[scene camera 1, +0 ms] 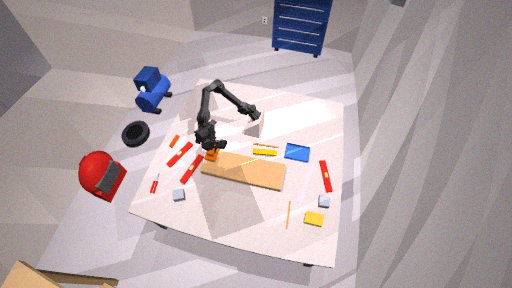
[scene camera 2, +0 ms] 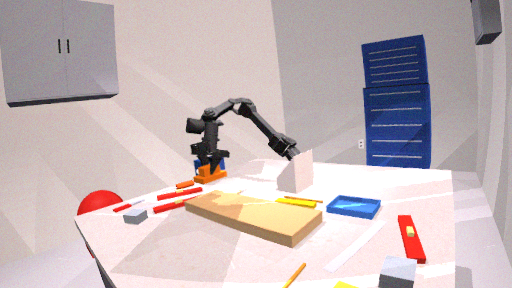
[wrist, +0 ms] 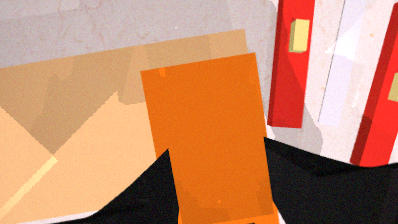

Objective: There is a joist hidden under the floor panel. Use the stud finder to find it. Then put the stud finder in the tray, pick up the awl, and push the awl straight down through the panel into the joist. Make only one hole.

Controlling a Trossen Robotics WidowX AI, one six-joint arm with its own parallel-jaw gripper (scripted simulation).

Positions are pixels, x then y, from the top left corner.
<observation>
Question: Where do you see a blue tray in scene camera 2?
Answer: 365, 208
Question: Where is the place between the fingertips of the gripper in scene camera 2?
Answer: At 208, 174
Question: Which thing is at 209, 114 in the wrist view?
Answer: An orange stud finder.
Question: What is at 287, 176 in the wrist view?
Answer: The gripper.
</observation>
